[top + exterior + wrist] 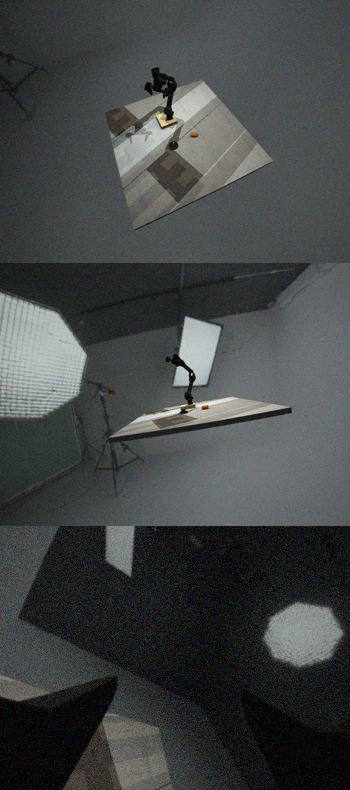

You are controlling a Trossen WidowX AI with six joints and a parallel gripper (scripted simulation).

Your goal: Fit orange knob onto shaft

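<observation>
My gripper tip is 3 cm short of the orange knob, 29 cm to the right of it and 56 cm above it. From my gripper tip the other things lie so: dark round pedestal: 8 cm ahead, 6 cm to the left, 55 cm below.
</observation>
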